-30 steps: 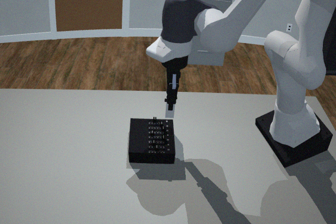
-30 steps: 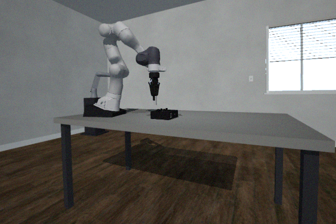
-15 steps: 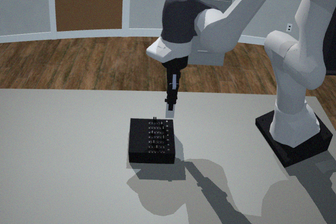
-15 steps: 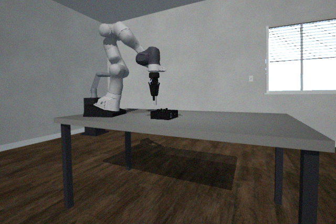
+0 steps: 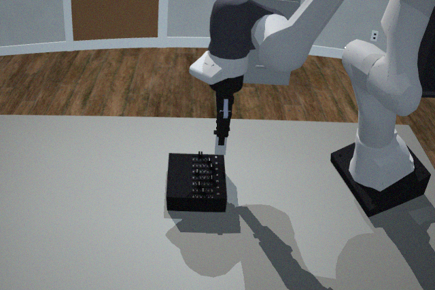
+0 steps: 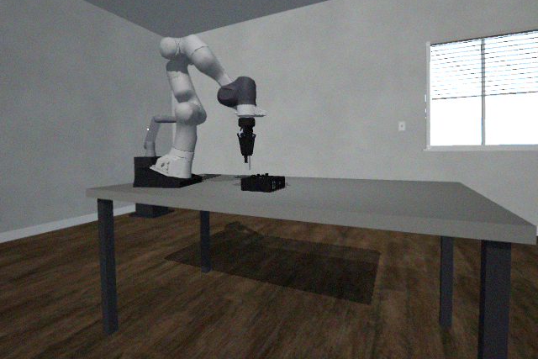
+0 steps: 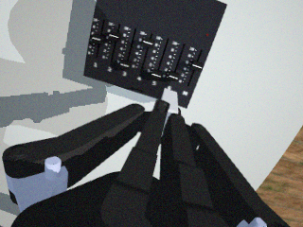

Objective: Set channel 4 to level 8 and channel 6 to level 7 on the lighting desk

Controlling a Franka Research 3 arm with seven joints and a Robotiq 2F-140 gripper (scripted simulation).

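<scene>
The fader cap is 40 mm ahead of my hand, 30 mm to the right of it and 60 mm below it.
</scene>
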